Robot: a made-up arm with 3 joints. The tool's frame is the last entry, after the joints. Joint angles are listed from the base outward.
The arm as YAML. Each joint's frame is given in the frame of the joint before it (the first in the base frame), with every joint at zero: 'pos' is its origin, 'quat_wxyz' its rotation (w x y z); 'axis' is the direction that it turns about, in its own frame. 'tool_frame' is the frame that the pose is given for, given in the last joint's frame.
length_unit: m
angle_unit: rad
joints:
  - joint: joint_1
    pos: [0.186, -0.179, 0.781]
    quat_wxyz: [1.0, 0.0, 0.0, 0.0]
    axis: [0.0, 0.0, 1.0]
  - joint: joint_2
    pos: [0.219, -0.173, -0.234]
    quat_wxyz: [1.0, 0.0, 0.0, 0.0]
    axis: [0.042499, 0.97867, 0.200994]
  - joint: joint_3
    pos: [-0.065, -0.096, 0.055]
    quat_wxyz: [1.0, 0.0, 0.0, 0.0]
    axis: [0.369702, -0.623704, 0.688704]
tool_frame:
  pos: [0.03, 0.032, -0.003]
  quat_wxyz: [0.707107, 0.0, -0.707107, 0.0]
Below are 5 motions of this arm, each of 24 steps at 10 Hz.
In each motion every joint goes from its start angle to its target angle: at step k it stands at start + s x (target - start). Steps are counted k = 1, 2, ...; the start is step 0. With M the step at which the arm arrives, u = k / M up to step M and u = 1 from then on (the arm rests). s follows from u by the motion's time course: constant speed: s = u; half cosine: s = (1 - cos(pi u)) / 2; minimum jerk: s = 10 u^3 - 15 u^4 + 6 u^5.
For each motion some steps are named. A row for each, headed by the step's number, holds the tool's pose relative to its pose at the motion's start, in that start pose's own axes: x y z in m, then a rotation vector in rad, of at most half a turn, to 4 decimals.
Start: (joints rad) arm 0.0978 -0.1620 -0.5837
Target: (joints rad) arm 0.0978 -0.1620 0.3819
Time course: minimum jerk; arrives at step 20
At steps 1, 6, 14, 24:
1: 0.0000 0.0000 0.0000 0.0008 -0.0007 -0.0004
6: 0.0047 0.0031 0.0036 0.1085 -0.0982 -0.0582
14: 0.0207 0.0080 0.0251 0.5566 -0.5040 -0.2988
24: 0.0232 0.0070 0.0313 0.6650 -0.6022 -0.3570

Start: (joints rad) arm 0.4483 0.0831 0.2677
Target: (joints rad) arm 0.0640 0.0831 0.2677
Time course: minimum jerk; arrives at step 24
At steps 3, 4, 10, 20, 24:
3: 0.0002 -0.0008 0.0016 -0.0061 -0.0006 0.0006
4: 0.0005 -0.0018 0.0036 -0.0135 -0.0014 0.0013
10: 0.0050 -0.0152 0.0361 -0.1319 -0.0136 0.0127
20: 0.0131 -0.0300 0.1043 -0.3670 -0.0377 0.0354
24: 0.0136 -0.0304 0.1083 -0.3805 -0.0391 0.0367

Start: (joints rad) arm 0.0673 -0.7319 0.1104
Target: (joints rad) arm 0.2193 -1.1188 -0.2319
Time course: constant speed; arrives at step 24
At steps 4, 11, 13, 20, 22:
4: -0.0076 0.0037 -0.0007 -0.0324 -0.0274 0.0098
11: -0.0209 0.0104 -0.0023 -0.0938 -0.0742 0.0189
13: -0.0248 0.0124 -0.0029 -0.1124 -0.0872 0.0195
20: -0.0383 0.0194 -0.0051 -0.1804 -0.1308 0.0149
22: -0.0422 0.0215 -0.0058 -0.2006 -0.1426 0.0116

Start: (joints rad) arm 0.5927 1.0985 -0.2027
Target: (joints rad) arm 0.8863 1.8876 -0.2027
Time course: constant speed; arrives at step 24
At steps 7, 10, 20, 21, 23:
7: 0.0284 0.0200 -0.0219 0.0844 0.2208 0.1110
10: 0.0391 0.0299 -0.0314 0.1150 0.3165 0.1603
20: 0.0673 0.0679 -0.0626 0.1914 0.6403 0.3290
21: 0.0695 0.0720 -0.0656 0.1969 0.6730 0.3461
23: 0.0735 0.0804 -0.0715 0.2064 0.7387 0.3803

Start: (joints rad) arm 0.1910 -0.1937 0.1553
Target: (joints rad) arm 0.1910 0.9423 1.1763
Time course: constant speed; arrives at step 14
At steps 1, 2, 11, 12, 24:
1: 0.0045 0.0002 -0.0043 0.0597 0.0336 -0.0424
2: 0.0087 0.0002 -0.0090 0.1165 0.0667 -0.0892
11: 0.0297 -0.0083 -0.0651 0.4500 0.3263 -0.6663
12: 0.0294 -0.0101 -0.0725 0.4633 0.3490 -0.7430
24: 0.0267 -0.0141 -0.0874 0.4733 0.3895 -0.8999

